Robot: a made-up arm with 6 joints. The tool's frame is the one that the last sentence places.
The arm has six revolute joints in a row. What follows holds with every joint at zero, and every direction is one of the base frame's. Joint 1 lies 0.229 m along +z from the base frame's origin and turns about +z. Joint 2 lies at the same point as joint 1 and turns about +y. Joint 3 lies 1.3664 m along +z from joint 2 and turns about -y. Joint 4 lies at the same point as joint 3 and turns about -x. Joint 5 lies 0.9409 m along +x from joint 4 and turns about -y. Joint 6 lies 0.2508 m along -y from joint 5 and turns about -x. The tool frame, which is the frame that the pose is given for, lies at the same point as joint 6; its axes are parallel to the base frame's.
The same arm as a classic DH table. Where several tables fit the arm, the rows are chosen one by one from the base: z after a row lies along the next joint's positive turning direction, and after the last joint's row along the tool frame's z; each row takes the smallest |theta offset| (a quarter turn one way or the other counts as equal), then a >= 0, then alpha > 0; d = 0 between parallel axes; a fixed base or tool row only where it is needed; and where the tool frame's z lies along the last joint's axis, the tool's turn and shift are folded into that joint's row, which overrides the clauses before.
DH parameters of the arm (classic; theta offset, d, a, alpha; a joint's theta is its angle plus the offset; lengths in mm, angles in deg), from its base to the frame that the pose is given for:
joint 1: 0 229 0 -90
joint 2: -90 0 1366.4 180
joint 3: 0 0 0 -90
joint 4: 0 -940.9 0 90
joint 5: 0 250.8 0 -90
joint 6: 90 0 0 90
tool (fixed): -90 0 0 0

